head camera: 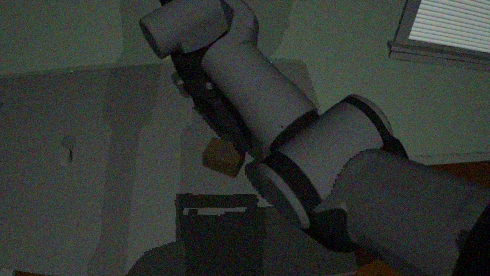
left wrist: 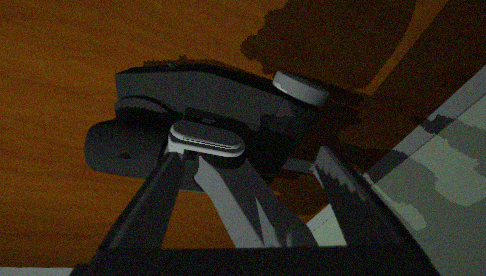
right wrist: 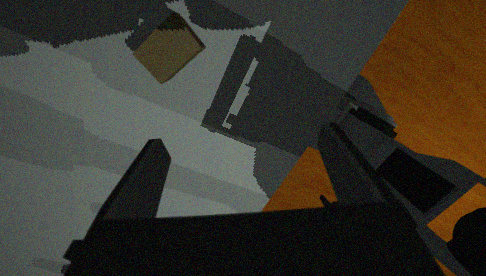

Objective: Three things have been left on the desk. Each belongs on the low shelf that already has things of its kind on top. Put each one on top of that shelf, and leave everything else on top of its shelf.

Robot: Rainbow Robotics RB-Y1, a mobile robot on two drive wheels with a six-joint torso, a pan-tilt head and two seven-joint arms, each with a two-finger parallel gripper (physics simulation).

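Places are measured from the robot's base along level axes (x left, y back, z up), in metres.
Pixels of known places: left gripper, fingertip midpoint: [left wrist: 248, 157] [right wrist: 332, 195]; right gripper, fingertip midpoint: [head camera: 228, 130] [right wrist: 240, 141].
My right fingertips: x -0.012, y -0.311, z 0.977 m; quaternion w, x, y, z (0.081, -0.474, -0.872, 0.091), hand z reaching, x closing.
Observation:
For each thing: its top centre in the pictures, then the offset to it from my right fingertips. "pt": a spot on its surface instead. Level surfaces: height alone.
- brown box, middle of its top: [right wrist: 166, 50] [head camera: 224, 151] dx +0.003, dy -0.118, dz -0.207 m
- grey desk, its level: dz -0.257 m
- small pale object, middle of its top: [head camera: 62, 154] dx +0.468, dy -0.125, dz -0.233 m
- orange wooden floor, its level: dz -0.977 m
- blind-covered window, surface spot: [head camera: 455, 25] pt dx -0.925, dy -0.593, dz -0.019 m
A brown box [head camera: 222, 157] [right wrist: 169, 54] lies on the grey desk [head camera: 155, 175] [right wrist: 200, 150], beside the robot's shadow. A small pale object [head camera: 67, 150] stands on the desk at the left of the head view; its kind is hard to tell. My right gripper [right wrist: 240, 141] is open and empty above the desk; the box lies beyond its fingertips, toward the upper left of the right wrist view. In the head view the right arm hides part of the desk, and the fingertips are hard to make out. My left gripper [left wrist: 248, 157] is open and empty, away from the box. No low shelf shows in these views.
The robot's dark base [left wrist: 200, 92] stands on the orange wooden floor [left wrist: 50, 200] [right wrist: 430, 60]. A green wall [head camera: 350, 75] with a blind-covered window [head camera: 455, 25] rises behind the desk. Dark shadows lie across the desk and the floor.

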